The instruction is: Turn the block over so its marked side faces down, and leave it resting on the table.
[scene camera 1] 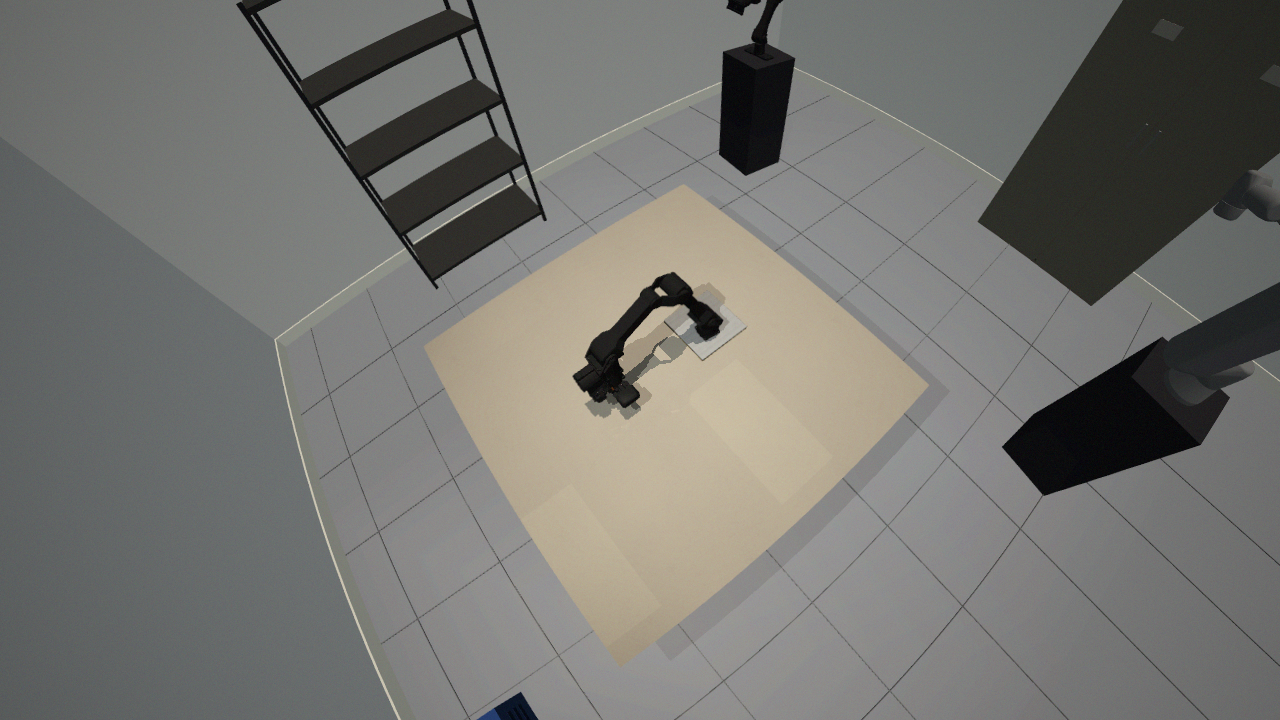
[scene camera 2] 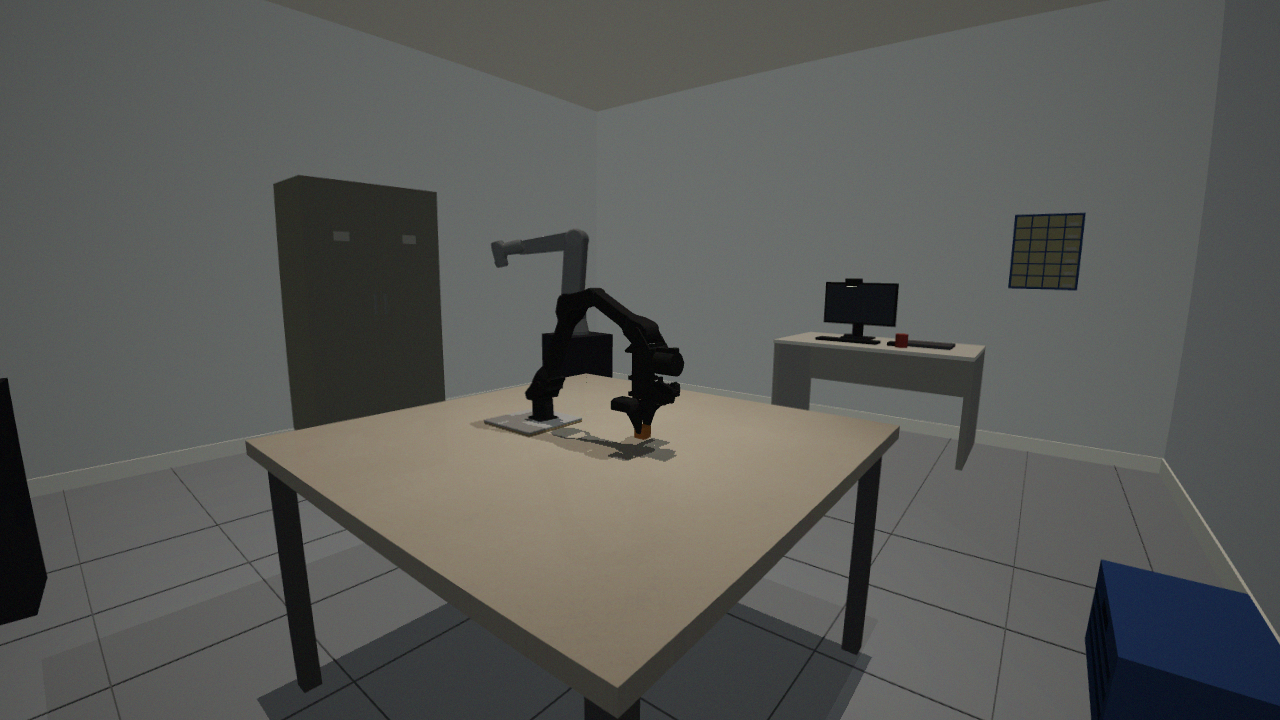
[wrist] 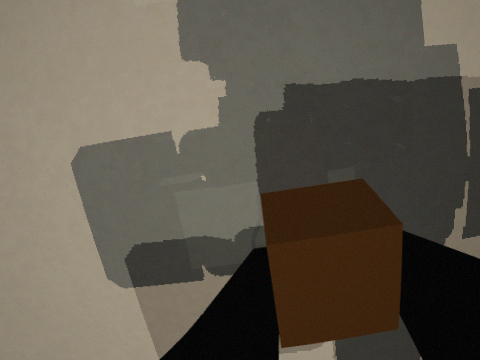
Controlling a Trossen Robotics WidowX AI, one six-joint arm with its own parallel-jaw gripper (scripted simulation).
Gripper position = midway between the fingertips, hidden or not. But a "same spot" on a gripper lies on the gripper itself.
Labels:
My gripper shows in scene camera 1 (pixel 617 390), in scene camera 2 and in the wrist view. One and the same spot on my gripper: (wrist: pixel 432 299) is (scene camera 2: pixel 641 424).

